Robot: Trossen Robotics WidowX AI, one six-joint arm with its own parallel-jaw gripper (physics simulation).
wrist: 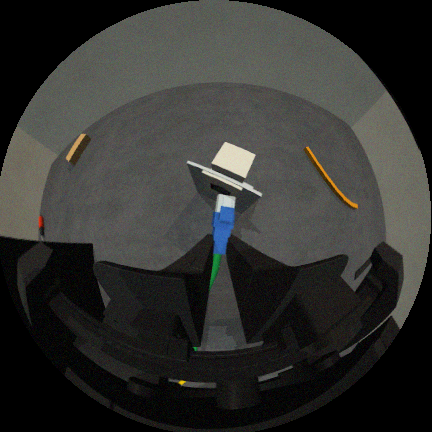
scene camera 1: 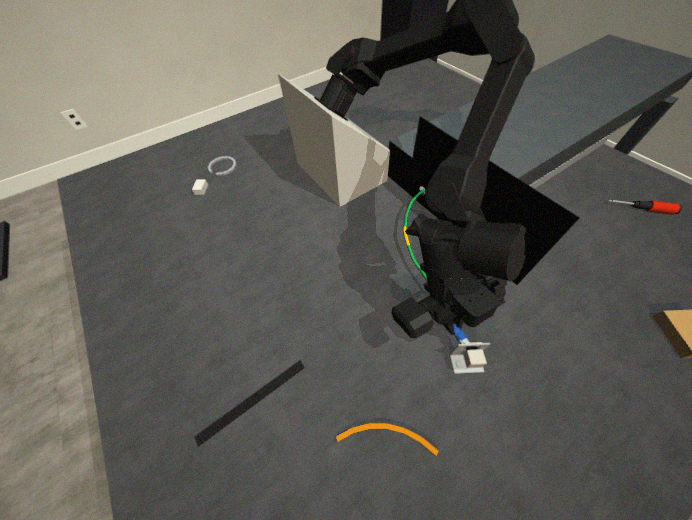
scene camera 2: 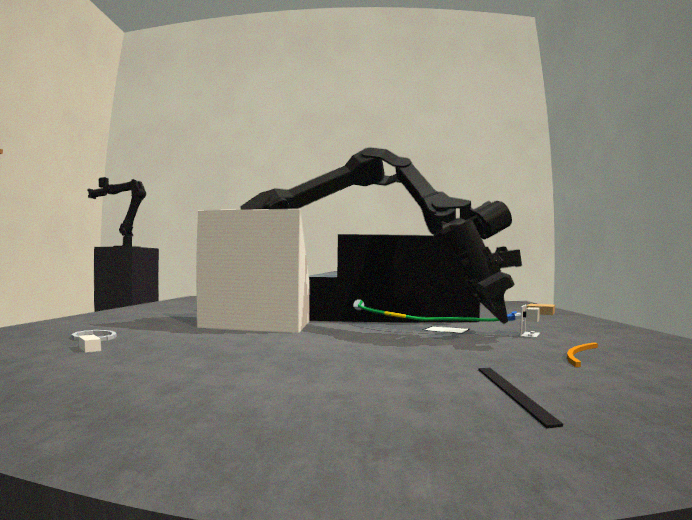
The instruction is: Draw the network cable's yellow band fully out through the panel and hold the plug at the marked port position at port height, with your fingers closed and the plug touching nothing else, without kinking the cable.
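Where they show: gripper, fingertip midpoint: (wrist: 218, 239) (scene camera 1: 454, 331) (scene camera 2: 504, 322); arm's base, origin of the base link: (scene camera 1: 330, 109) (scene camera 2: 251, 243).
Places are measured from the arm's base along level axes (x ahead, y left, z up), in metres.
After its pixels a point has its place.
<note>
My gripper (scene camera 1: 452, 325) {z -0.149, x 0.510, y -0.061 m} (scene camera 2: 505, 319) {z -0.149, x 0.510, y -0.061 m} (wrist: 218, 239) {z -0.149, x 0.510, y -0.061 m} is shut on the green cable (scene camera 1: 412, 257) {z -0.144, x 0.349, y -0.024 m} (scene camera 2: 436, 318) {z -0.145, x 0.379, y -0.031 m} (wrist: 215, 267) {z -0.142, x 0.489, y -0.057 m} at the rear of its blue plug (scene camera 1: 458, 333) {z -0.134, x 0.518, y -0.065 m} (scene camera 2: 512, 315) {z -0.135, x 0.522, y -0.069 m} (wrist: 223, 225) {z -0.135, x 0.519, y -0.064 m}. The plug's clear tip points at the port in the white upright stand (scene camera 1: 467, 369) {z -0.172, x 0.568, y -0.079 m} (scene camera 2: 523, 324) {z -0.153, x 0.547, y -0.066 m} (wrist: 198, 181) {z -0.142, x 0.555, y -0.047 m}; whether they touch I cannot tell. The plug is above the floor. The yellow band (scene camera 1: 406, 236) {z -0.139, x 0.302, y -0.003 m} (scene camera 2: 394, 314) {z -0.141, x 0.298, y -0.005 m} (wrist: 181, 382) {z -0.138, x 0.299, y -0.001 m} is outside the black panel (scene camera 1: 542, 223) {z -0.017, x 0.469, y 0.119 m} (scene camera 2: 391, 268) {z -0.050, x 0.292, y 0.112 m}, with green cable between it and the pale hole ring (scene camera 1: 422, 190) {z -0.131, x 0.219, y 0.109 m} (scene camera 2: 358, 304) {z -0.132, x 0.219, y 0.099 m}. The cable curves smoothly where it shows.
A cream box (scene camera 1: 313, 139) {z -0.032, x 0.029, y -0.066 m} (scene camera 2: 248, 268) {z -0.052, x 0.018, y -0.066 m} stands beside the panel. An orange arc (scene camera 1: 380, 426) {z -0.166, x 0.559, y -0.255 m} (scene camera 2: 571, 355) {z -0.166, x 0.545, y -0.283 m} (wrist: 330, 180) {z -0.166, x 0.576, y -0.235 m} and a dark bar (scene camera 1: 249, 402) {z -0.171, x 0.414, y -0.418 m} (scene camera 2: 520, 396) {z -0.171, x 0.416, y -0.433 m} lie on the floor. A red screwdriver (scene camera 1: 664, 207) {z -0.153, x 0.545, y 0.519 m} and a wooden block (scene camera 1: 679, 329) {z -0.150, x 0.707, y 0.254 m} (wrist: 77, 149) {z -0.157, x 0.705, y 0.250 m} lie off to the side.
</note>
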